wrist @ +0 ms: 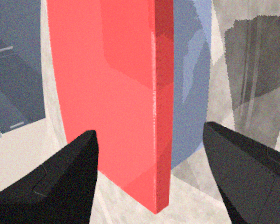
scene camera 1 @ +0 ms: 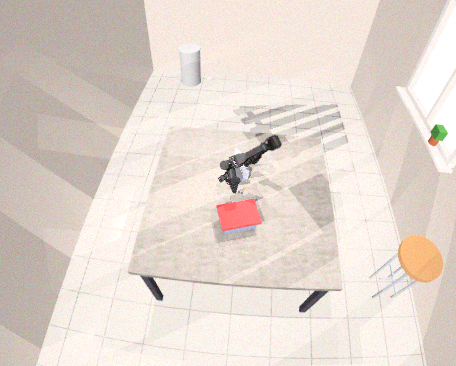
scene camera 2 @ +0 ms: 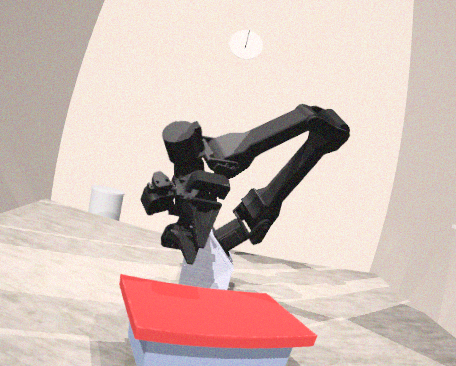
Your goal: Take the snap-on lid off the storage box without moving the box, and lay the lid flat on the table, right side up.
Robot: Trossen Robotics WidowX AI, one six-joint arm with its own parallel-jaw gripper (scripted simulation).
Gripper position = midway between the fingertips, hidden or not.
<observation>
In view: the gripper (scene camera 2: pixel 195 256) and a lid (scene camera 2: pixel 162 312).
The lid also shows in the wrist view (wrist: pixel 114 73) and in scene camera 1 (scene camera 1: pixel 240 214). The gripper is seen too in the wrist view (wrist: pixel 151 135).
</observation>
